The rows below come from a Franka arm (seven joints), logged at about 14 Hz.
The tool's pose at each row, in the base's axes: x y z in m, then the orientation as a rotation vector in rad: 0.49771, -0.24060, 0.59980, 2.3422, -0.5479, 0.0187; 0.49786, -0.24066, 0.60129, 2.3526, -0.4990, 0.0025; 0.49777, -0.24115, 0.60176, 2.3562, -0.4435, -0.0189; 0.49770, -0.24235, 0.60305, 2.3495, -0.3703, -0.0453; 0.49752, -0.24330, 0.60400, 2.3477, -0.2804, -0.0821; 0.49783, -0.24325, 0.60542, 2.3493, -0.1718, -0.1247
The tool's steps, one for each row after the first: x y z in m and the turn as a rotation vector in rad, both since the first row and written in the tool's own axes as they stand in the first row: 0.00041, 0.00095, -0.00109, 0.0001, 0.0023, -0.0407; 0.00059, 0.00161, -0.00110, -0.0072, 0.0039, -0.0866; 0.00120, 0.00326, -0.00126, -0.0262, 0.0088, -0.1454; 0.00155, 0.00456, -0.00131, -0.0415, 0.0101, -0.2202; 0.00205, 0.00533, -0.00244, -0.0526, 0.0116, -0.3110
